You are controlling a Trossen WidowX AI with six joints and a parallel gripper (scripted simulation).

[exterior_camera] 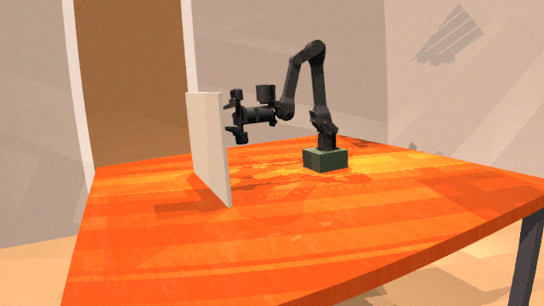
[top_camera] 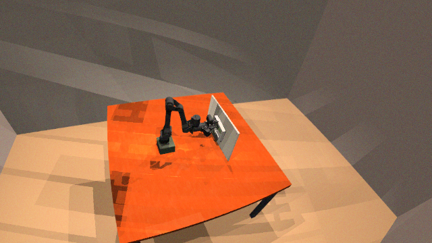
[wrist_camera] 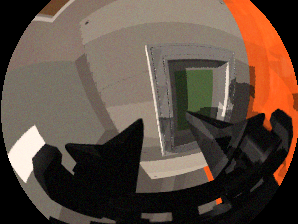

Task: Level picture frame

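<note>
The picture frame is 3 cm ahead of my gripper tip and 5 cm below it. The rest, counted from my gripper tip: wall panel 4 cm ahead, 2 cm to the left, 6 cm below.
</note>
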